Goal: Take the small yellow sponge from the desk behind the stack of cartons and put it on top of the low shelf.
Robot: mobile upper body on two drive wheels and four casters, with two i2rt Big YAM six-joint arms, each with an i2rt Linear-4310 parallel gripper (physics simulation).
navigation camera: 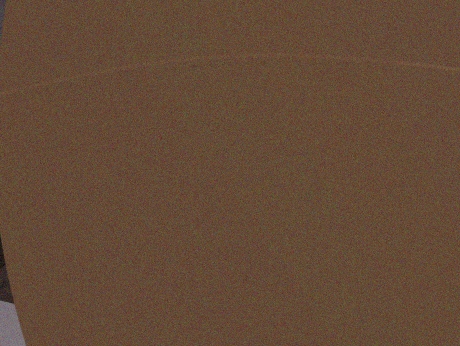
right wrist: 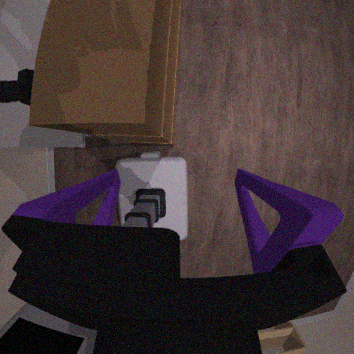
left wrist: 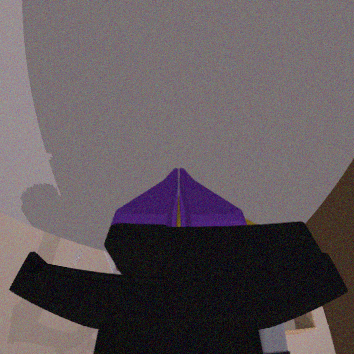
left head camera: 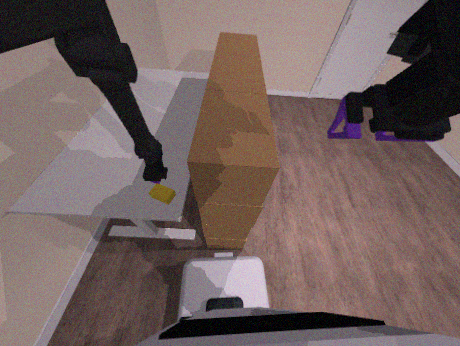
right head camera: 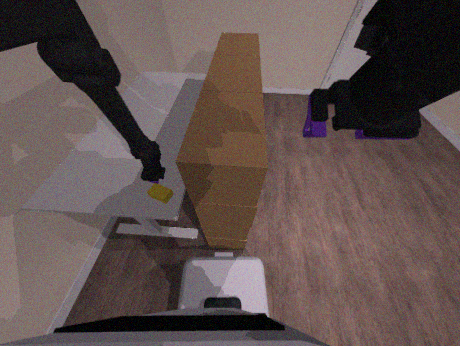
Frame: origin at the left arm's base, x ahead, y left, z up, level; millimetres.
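Seen in the pictures: left gripper, fingertip midpoint: (left wrist: 178, 174) (left head camera: 158, 183) (right head camera: 157, 183); right gripper, fingertip midpoint: (right wrist: 177, 175) (left head camera: 352, 136) (right head camera: 329, 134).
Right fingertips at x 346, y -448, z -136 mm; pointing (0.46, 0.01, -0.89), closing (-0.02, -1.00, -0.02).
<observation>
A point is followed by its place in that frame.
The small yellow sponge (left head camera: 162, 193) {z -645, x 513, y 77 mm} lies on the grey desk (left head camera: 150, 171) near its front right corner, also in the right head view (right head camera: 160, 193) {z -645, x 510, y 74 mm}. My left gripper (left head camera: 155, 180) {z -681, x 594, y 121 mm} hangs just behind the sponge with its purple fingers shut and nothing between them. In the left wrist view the closed fingertips (left wrist: 179, 172) {z -681, x 594, y 121 mm} meet over the desk and only a sliver of yellow shows behind them. The stack of cartons (left head camera: 233, 137) {z -330, x 558, y -243 mm} stands right of the desk. My right gripper (right wrist: 177, 175) {z -136, x 346, y -448 mm} (left head camera: 366, 132) is open and empty, held high over the wooden floor at the right.
My white base (left head camera: 224, 285) {z -1151, x 163, y -226 mm} stands just in front of the cartons. A wall runs along the left of the desk, and a white door (left head camera: 359, 48) {z -672, x 2814, y -2149 mm} is at the back right.
</observation>
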